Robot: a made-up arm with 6 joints.
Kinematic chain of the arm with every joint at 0, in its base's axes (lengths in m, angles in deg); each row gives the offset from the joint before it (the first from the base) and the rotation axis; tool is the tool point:
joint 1: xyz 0 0 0.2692 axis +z
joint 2: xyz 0 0 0 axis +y
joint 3: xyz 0 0 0.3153 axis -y
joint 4: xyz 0 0 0 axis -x
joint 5: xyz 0.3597 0 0 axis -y
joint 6: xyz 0 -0.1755 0 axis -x
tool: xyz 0 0 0
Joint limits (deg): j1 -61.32..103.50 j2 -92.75..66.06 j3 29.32..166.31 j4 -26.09..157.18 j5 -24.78..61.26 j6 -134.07..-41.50
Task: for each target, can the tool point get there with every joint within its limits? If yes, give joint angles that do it. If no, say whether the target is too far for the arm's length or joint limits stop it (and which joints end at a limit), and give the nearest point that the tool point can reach.
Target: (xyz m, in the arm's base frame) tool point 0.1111 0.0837 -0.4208
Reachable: no: joint limits stop it (at a limit: joint 1, joint 2, joint 3) | nearest point -0.0572 0.2190 -0.1307 | short by 0.362 m
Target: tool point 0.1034 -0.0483 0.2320
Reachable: no: joint limits stop it (at a limit: joint 1, joint 3) | nearest point 0.1459 -0.3805 0.0578 | short by 0.378 m
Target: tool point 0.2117 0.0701 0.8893
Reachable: yes | joints 69.98 33.78 127.42 4.63 49.77 -74.58
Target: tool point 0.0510 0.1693 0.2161
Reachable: no: joint limits stop it (at a limit: joint 1, joint 3) | nearest point -0.1359 0.4065 0.0886 | short by 0.328 m
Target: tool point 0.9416 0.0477 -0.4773
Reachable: no: too far | nearest point 0.5525 0.0280 0.1201 | short by 0.713 m
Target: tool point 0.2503 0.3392 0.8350
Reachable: yes | joints 61.82 26.78 48.11 69.86 15.92 -109.81
